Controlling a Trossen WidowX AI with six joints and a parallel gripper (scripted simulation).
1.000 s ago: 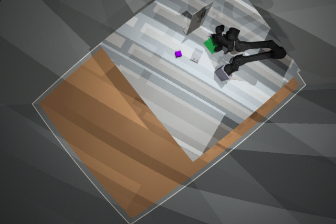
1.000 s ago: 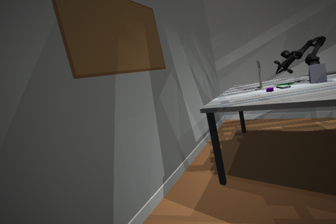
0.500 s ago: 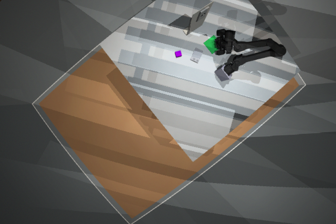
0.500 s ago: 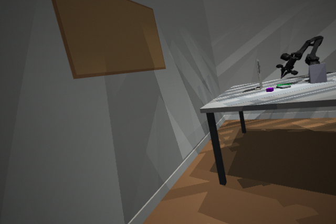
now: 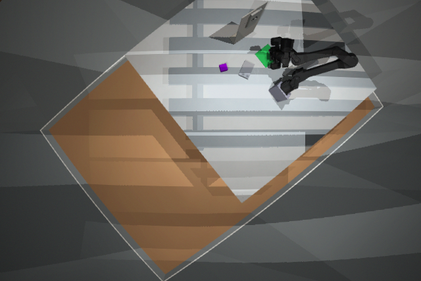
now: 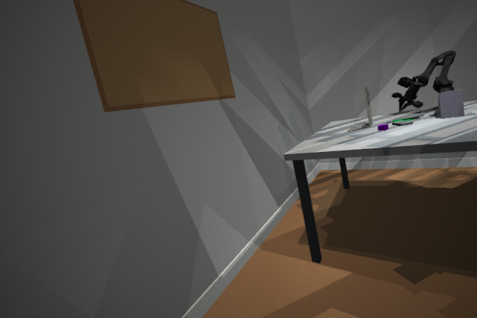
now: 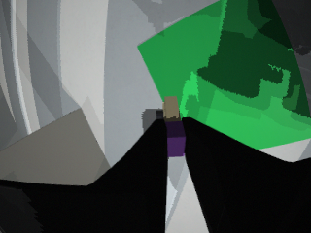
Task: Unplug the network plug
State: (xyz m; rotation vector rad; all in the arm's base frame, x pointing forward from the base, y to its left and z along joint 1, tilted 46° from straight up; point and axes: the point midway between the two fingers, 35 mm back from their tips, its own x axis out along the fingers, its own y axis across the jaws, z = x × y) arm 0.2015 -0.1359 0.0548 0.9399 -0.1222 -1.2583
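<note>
Now: the green marked square 1 cm behind my gripper tip and 7 cm below it. The rest, counted from my gripper tip: flat grey plate: 3 cm ahead, 18 cm to the left, 7 cm below; upright panel: 20 cm ahead, 2 cm to the left, 7 cm above; network plug: right at my gripper tip.
</note>
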